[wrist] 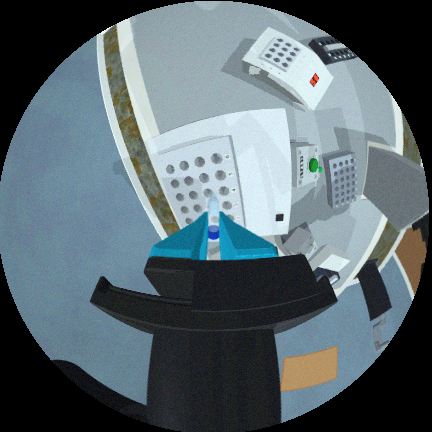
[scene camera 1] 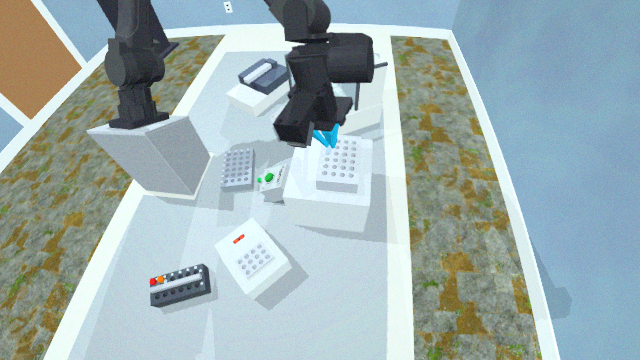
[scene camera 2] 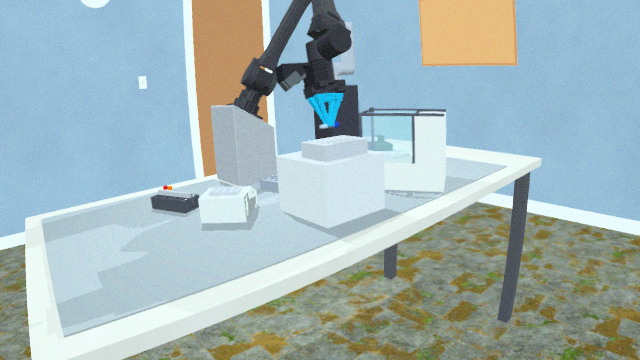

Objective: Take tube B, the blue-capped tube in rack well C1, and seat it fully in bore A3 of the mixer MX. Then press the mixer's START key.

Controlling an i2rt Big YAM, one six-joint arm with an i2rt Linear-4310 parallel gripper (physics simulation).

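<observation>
My gripper is shut on the blue-capped tube. The tube lies nearly level between the blue fingertips, its cap at one side and its clear tip at the other. It hangs above a raised block with numbered rows of holes, on a large white box. A gap shows under it in scene camera 2. A smaller white device has a grid of holes and a red display. No mixer or START label is readable.
A small box with a green button stands beside the large box. Near it are a grey rack and the arm's pedestal. A dark rack holds red and orange caps. A glass-fronted case stands behind.
</observation>
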